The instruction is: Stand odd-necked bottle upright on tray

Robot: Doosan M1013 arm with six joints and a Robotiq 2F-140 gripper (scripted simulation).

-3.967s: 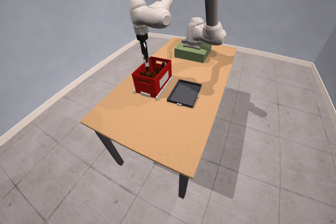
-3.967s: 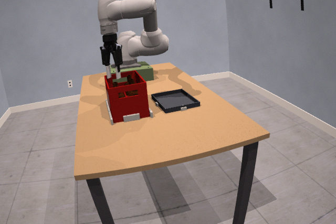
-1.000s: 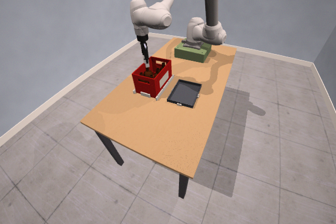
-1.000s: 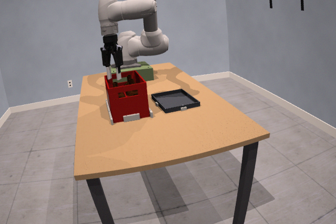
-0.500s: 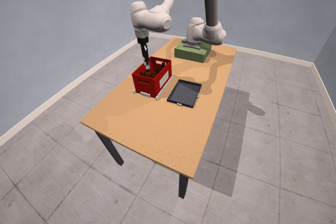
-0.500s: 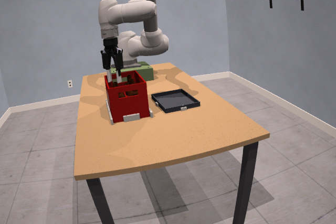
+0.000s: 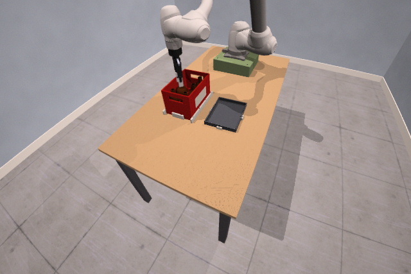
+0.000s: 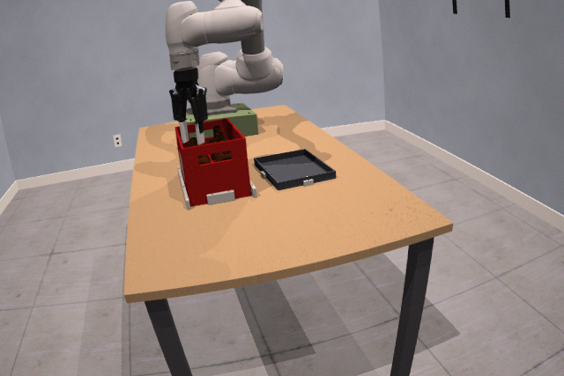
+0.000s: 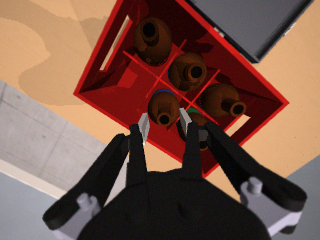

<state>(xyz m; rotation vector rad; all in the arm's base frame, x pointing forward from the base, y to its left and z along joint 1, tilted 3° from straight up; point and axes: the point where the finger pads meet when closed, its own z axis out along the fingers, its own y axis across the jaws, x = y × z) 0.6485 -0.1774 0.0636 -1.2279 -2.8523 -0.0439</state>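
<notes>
Right now the red crate is 100 mm below my hand and 50 mm to the left of it. Round my hand: dark grey tray (310 mm to the left, 170 mm below, 10 mm ahead); glass bottle (90 mm below, 90 mm ahead).
</notes>
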